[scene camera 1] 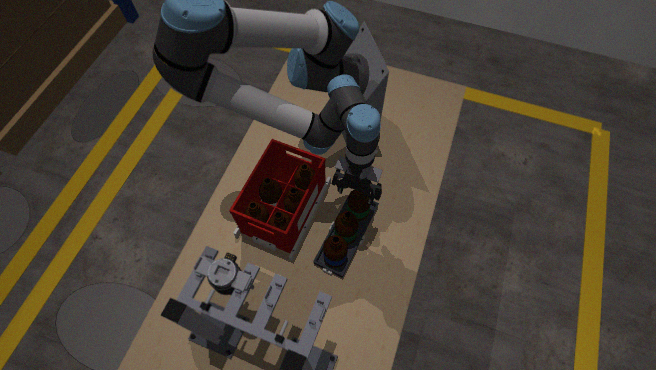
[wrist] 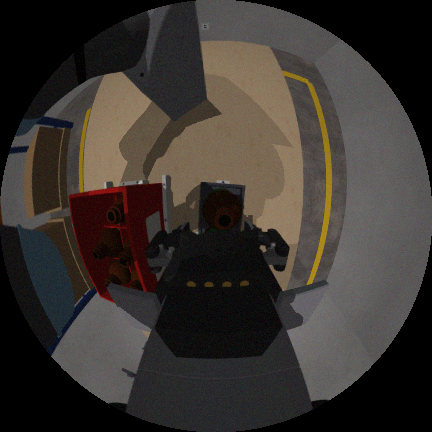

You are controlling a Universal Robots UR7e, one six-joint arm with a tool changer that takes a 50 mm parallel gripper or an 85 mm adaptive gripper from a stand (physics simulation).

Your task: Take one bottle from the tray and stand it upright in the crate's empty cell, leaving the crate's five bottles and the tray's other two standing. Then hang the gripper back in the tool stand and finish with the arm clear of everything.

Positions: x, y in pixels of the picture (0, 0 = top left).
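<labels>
Distance from the lens to a green-labelled bottle (wrist: 221, 209): the bottle is 20 cm from the lens.
</labels>
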